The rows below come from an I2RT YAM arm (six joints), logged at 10 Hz.
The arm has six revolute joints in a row. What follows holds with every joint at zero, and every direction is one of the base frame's.
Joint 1 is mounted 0.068 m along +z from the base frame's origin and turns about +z.
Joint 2 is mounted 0.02 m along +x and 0.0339 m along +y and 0.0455 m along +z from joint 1 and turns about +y.
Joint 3 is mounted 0.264 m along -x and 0.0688 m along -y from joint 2 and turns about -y.
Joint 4 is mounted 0.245 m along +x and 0.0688 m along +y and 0.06 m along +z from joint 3 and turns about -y.
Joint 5 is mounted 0.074 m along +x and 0.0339 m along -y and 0.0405 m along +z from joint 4 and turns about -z.
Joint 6 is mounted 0.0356 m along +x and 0.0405 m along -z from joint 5 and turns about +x.
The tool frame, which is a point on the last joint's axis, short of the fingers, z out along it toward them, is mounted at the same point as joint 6; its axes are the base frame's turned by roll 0, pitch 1.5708 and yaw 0 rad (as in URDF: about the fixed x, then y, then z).
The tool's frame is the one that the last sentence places.
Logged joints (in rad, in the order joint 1, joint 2, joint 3, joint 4, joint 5, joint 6), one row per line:
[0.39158, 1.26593, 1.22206, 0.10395, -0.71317, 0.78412]
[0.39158, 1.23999, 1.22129, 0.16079, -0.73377, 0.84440]
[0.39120, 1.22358, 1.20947, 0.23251, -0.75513, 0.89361]
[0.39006, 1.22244, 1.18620, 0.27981, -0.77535, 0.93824]
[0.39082, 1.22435, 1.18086, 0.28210, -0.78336, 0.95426]
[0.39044, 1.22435, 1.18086, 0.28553, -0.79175, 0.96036]
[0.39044, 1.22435, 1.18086, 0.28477, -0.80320, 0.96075]
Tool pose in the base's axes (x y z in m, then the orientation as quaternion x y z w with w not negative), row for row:
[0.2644, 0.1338, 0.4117, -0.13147, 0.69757, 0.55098, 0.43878]
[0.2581, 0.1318, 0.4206, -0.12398, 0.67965, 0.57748, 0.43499]
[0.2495, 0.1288, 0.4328, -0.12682, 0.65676, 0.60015, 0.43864]
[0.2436, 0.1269, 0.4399, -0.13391, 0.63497, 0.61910, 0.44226]
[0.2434, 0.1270, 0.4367, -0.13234, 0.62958, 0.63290, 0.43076]
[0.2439, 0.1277, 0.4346, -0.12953, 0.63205, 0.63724, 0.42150]
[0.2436, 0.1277, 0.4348, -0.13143, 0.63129, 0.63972, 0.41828]
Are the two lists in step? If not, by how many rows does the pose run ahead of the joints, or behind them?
The pose runs 1 row behind the joints: the pose in row i belongs to the joints in row i - 1.
